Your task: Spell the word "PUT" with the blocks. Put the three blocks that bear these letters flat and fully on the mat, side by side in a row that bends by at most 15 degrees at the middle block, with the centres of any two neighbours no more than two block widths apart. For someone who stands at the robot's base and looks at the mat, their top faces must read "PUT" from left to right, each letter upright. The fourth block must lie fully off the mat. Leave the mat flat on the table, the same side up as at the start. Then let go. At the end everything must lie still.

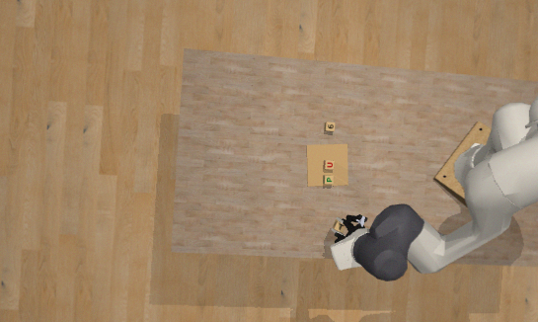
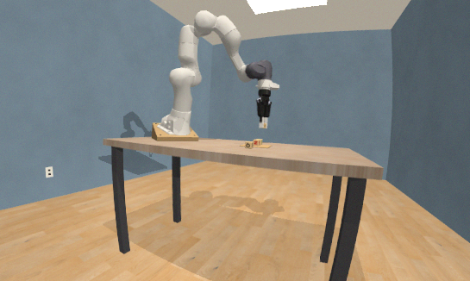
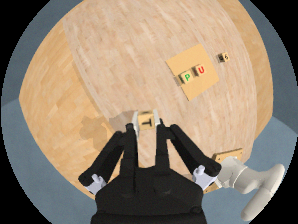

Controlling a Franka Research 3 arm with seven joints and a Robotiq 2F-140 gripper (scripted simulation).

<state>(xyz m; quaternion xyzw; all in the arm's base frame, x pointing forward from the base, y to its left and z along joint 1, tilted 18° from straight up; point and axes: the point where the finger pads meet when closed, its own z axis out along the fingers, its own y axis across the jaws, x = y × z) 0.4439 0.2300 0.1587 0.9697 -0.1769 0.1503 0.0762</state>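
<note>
Right now my hand is 190 mm to the left of the red U block, 110 mm above it and 20 mm short of it. Also, from my hand: T block 20 mm below; green P block 140 mm to the right, 110 mm below, 20 mm ahead; tan mat 190 mm to the right, 130 mm below, 20 mm ahead.
</note>
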